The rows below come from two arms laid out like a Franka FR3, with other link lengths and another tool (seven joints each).
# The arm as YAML. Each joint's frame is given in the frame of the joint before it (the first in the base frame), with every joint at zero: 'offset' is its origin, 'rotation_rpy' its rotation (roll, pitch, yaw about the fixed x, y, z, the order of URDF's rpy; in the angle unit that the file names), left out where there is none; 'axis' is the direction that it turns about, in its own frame. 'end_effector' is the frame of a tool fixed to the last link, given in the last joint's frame.
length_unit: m
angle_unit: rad
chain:
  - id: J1
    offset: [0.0, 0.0, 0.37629]
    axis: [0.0, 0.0, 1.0]
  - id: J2
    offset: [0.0, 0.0, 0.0]
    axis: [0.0, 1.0, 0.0]
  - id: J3
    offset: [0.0, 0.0, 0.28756]
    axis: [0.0, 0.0, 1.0]
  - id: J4
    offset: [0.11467, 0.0, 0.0]
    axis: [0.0, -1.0, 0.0]
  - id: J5
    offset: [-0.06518, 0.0, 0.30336]
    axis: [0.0, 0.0, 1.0]
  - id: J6
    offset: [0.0, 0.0, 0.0]
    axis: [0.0, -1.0, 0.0]
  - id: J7
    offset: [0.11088, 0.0, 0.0]
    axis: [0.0, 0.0, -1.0]
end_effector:
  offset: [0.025, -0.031, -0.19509]
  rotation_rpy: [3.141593, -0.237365, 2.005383]
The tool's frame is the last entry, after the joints.
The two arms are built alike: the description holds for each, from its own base.
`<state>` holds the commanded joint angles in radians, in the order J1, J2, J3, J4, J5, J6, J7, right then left.
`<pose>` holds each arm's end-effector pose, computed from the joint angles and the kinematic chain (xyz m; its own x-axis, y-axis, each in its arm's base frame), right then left.
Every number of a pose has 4 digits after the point.
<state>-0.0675 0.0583 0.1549 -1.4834 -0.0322 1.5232 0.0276 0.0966 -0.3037 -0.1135 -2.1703 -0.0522 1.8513 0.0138</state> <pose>0.5651 0.0097 0.5343 -0.4564 0.8619 0.2212 0.8807 0.4729 -0.0255 0.4652 -0.0475 0.4613 -0.3961 0.8895 0.2276 0.9112 0.4114 -0.0221</pose>
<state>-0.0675 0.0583 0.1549 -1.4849 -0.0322 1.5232 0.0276 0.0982 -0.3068 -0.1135 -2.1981 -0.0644 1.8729 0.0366</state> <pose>0.5649 0.0096 0.5336 -0.4561 0.8619 0.2218 0.8807 0.4729 -0.0269 0.4625 -0.0486 0.4537 -0.3812 0.8983 0.2185 0.9176 0.3964 -0.0290</pose>
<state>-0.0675 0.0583 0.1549 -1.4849 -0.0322 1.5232 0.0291 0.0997 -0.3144 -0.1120 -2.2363 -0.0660 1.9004 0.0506</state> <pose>0.5649 0.0096 0.5336 -0.4548 0.8626 0.2217 0.8814 0.4716 -0.0269 0.4581 -0.0470 0.4441 -0.3730 0.9017 0.2188 0.9208 0.3886 -0.0318</pose>
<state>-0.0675 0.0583 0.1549 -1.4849 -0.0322 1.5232 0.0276 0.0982 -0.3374 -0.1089 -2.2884 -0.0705 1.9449 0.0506</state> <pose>0.5649 0.0096 0.5336 -0.4561 0.8619 0.2218 0.8807 0.4729 -0.0269 0.4529 -0.0458 0.4377 -0.3818 0.8997 0.2114 0.9188 0.3942 -0.0183</pose>
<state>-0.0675 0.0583 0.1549 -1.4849 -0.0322 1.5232 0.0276 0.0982 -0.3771 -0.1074 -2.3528 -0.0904 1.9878 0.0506</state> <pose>0.5649 0.0096 0.5336 -0.4561 0.8619 0.2218 0.8807 0.4729 -0.0269 0.4432 -0.0463 0.4333 -0.3973 0.8974 0.1920 0.9138 0.4060 -0.0070</pose>
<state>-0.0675 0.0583 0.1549 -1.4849 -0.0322 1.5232 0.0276 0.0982 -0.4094 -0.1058 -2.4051 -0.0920 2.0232 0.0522</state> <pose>0.5649 0.0096 0.5336 -0.4561 0.8619 0.2218 0.8807 0.4729 -0.0269 0.4351 -0.0446 0.4291 -0.4039 0.8953 0.1880 0.9121 0.4098 0.0080</pose>
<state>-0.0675 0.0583 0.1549 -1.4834 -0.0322 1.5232 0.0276 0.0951 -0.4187 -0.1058 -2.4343 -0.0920 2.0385 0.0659</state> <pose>0.5651 0.0097 0.5343 -0.4564 0.8619 0.2212 0.8807 0.4729 -0.0255 0.4295 -0.0456 0.4223 -0.3897 0.9008 0.1913 0.9182 0.3962 0.0050</pose>
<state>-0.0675 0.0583 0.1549 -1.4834 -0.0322 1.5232 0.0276 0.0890 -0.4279 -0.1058 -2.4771 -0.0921 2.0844 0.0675</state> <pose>0.5651 0.0097 0.5343 -0.4564 0.8619 0.2212 0.8807 0.4729 -0.0255 0.4262 -0.0469 0.4137 -0.3885 0.9019 0.1889 0.9196 0.3925 0.0174</pose>
